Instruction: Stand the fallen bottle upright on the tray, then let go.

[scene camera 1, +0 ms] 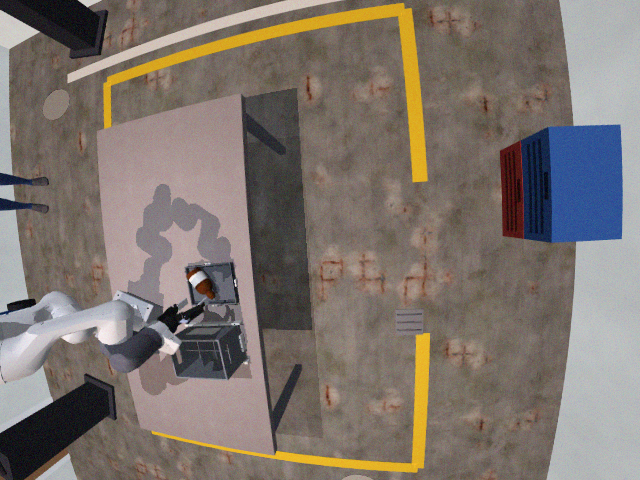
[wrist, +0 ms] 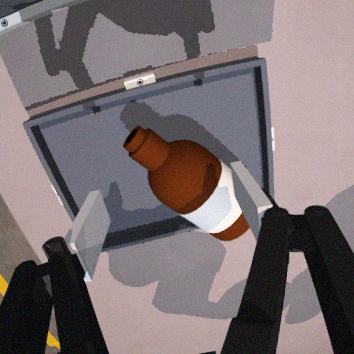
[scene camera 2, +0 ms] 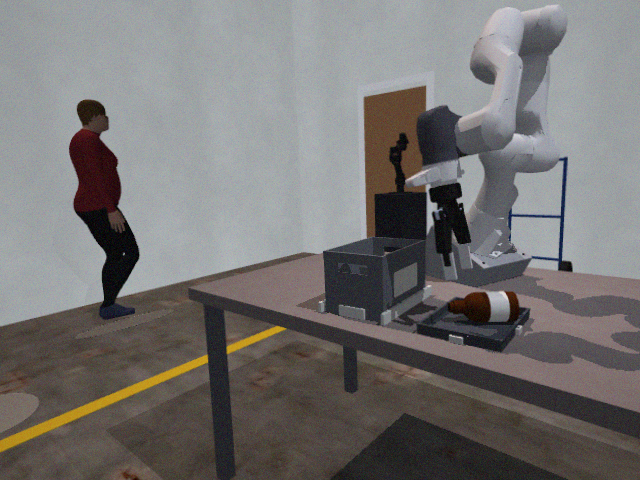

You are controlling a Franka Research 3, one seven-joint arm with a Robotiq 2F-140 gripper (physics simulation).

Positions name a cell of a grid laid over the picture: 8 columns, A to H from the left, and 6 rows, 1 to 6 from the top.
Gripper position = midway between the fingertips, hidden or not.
Observation:
I see my gripper (scene camera 2: F4) and a brown bottle (scene camera 2: F4).
The brown bottle also shows in the wrist view (wrist: E3). My gripper is seen too in scene camera 1 (scene camera 1: C4) and in the wrist view (wrist: D4).

